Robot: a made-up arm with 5 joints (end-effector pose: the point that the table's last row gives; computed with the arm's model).
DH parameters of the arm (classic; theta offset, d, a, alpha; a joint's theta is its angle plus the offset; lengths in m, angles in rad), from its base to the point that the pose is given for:
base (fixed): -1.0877 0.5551 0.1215 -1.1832
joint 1: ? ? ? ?
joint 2: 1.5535 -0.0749 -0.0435 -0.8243
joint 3: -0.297 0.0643 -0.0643 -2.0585
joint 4: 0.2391 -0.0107 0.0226 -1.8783
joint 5: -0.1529 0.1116 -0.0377 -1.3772
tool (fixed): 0.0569 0.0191 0 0
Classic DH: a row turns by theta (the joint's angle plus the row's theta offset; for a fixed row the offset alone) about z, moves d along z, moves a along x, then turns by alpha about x.
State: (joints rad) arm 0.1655 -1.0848 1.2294 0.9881 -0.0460
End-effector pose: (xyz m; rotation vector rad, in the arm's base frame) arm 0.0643 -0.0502 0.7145 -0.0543 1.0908 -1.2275
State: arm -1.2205 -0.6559 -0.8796 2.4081 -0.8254
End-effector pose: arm 0.2436 -0.0150 0.3894 2.4636 -1.4846 -0.3421
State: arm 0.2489 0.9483 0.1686 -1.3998 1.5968
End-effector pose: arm 0.1648 -0.0597 0.5743 2.1529 -0.8992 1.9308
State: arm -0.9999 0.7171 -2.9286 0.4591 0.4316
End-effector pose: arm 0.2306 -0.0885 0.4590 1.2217 -2.6301 -0.7020
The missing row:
joint 1: -0.2068 0.1259 0.0031 1.0902
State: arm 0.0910 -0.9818 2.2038 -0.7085 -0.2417
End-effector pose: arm 0.2284 -0.0826 0.5309 0.5628 1.6188 1.1457
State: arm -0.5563 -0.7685 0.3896 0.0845 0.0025
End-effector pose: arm 0.0066 -0.0275 0.5812 -0.3413 -0.1994 -0.8642
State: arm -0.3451 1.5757 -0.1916 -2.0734 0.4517
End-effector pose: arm 0.1307 -0.0673 0.6456 -0.7166 0.0154 -2.7968
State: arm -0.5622 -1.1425 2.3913 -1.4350 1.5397
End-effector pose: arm 0.2057 -0.0664 0.4942 1.4527 -0.4708 0.5160
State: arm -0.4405 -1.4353 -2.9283 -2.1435 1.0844
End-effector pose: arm 0.2161 0.0293 0.5301 2.8363 -0.1291 0.5831
